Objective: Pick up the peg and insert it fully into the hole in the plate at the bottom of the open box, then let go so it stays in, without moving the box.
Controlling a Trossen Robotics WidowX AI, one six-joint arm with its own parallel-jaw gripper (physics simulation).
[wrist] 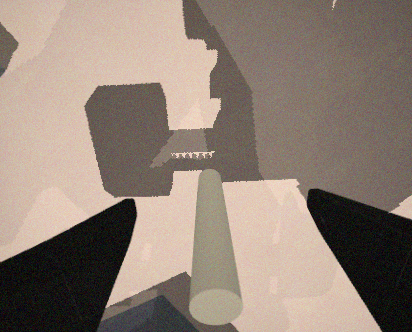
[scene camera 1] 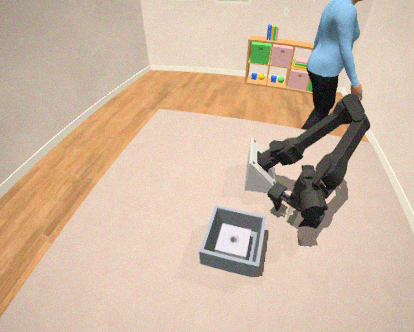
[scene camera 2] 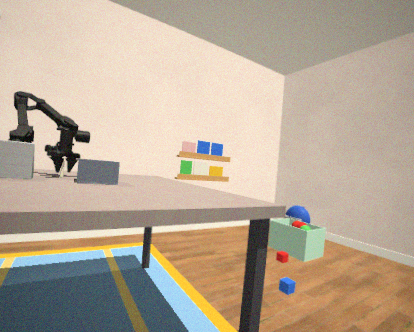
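Pixels of known places: gripper, fingertip midpoint: (wrist: 222,201) (scene camera 1: 288,218) (scene camera 2: 63,172); arm's base, origin of the base link: (scene camera 1: 262,161) (scene camera 2: 15,153).
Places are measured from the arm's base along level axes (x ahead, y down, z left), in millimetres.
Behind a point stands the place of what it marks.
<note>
The pale peg (scene camera 1: 289,212) @[z 96, x 189, y 40 mm] (scene camera 2: 62,169) @[z 93, x 183, y 61 mm] (wrist: 215,250) @[z 104, x 177, y 32 mm] stands about upright on the table beside the box. My gripper (scene camera 1: 293,214) @[z 102, x 188, y 76 mm] (scene camera 2: 64,168) @[z 102, x 188, y 76 mm] (wrist: 222,201) @[z 102, x 188, y 76 mm] is open, pointing down, with its fingers low on either side of the peg. In the wrist view a gap shows between the peg and each fingertip. The open grey box (scene camera 1: 230,265) @[z -81, x 387, y 42 mm] (scene camera 2: 98,172) @[z -160, x 295, y 51 mm] stands close by; a dark part of it shows at the bottom of the wrist view. The white plate (scene camera 1: 223,246) @[z -107, x 334, y 41 mm] with its round hole (scene camera 1: 233,239) @[z -80, x 297, y 62 mm] lies in the box's bottom.
A light grey slanted block (scene camera 1: 256,177) @[z -20, x 65, y 20 mm] (scene camera 2: 16,160) @[z -52, x 11, y 28 mm] stands on the table (scene camera 1: 125,225) @[z -451, x 295, y 99 mm] (scene camera 2: 175,200) @[z -570, x 435, y 99 mm] near the arm, behind the box in the first scene view. The box's raised walls surround the plate. A person (scene camera 1: 334,50) stands beyond the table.
</note>
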